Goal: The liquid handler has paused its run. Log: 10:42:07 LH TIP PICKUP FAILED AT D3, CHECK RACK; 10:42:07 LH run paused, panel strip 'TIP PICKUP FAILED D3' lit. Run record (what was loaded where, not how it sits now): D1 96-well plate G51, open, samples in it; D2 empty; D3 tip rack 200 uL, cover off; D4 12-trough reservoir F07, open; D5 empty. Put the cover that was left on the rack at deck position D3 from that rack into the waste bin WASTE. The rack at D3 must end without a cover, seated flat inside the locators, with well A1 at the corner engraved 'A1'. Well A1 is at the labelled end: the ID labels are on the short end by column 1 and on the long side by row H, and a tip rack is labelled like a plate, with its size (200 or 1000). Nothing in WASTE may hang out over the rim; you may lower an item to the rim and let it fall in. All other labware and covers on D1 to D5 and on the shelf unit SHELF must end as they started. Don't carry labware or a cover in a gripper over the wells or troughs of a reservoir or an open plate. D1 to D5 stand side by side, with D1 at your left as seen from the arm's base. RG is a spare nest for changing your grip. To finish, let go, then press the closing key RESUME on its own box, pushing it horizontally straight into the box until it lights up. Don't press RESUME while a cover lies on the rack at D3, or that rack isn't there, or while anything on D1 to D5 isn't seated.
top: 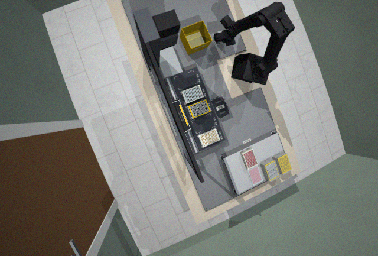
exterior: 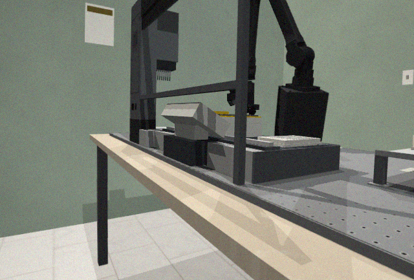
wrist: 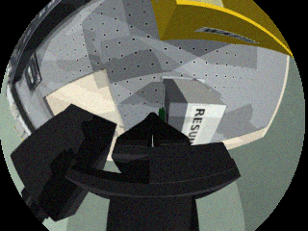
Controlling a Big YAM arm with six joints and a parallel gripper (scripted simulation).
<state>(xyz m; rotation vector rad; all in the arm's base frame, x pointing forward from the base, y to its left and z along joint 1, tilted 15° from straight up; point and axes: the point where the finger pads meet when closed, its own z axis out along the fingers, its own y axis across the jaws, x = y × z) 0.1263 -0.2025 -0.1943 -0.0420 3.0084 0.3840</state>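
My hand is 30 mm to the left of the resume box and 10 mm above it. From my hand the other things lie so: yellow-framed tip rack (400 mm to the left, 270 mm ahead, 20 mm above); yellow waste bin (190 mm ahead, 60 mm to the right, 40 mm below); clear cover (190 mm ahead, 60 mm to the right, 60 mm below).
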